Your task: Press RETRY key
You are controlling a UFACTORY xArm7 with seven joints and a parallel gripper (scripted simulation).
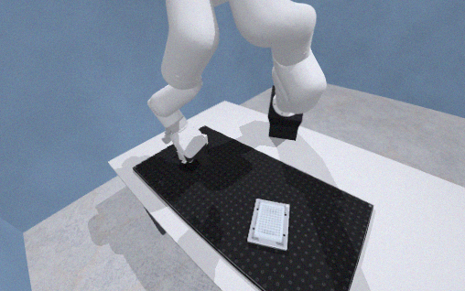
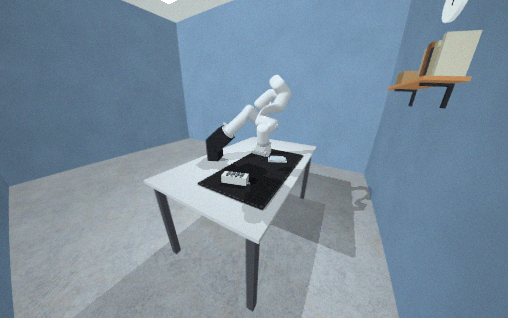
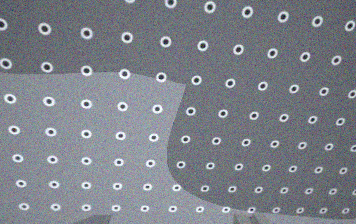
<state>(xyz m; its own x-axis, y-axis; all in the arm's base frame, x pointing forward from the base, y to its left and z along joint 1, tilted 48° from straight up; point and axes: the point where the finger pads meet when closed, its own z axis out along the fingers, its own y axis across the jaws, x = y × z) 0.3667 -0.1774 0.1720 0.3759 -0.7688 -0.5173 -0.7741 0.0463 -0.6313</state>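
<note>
Now: the operator panel 11 cm behind my hand, 18 cm to the right of it and 8 cm below it. Round my hand: white well plate: 30 cm to the left, 10 cm below.
</note>
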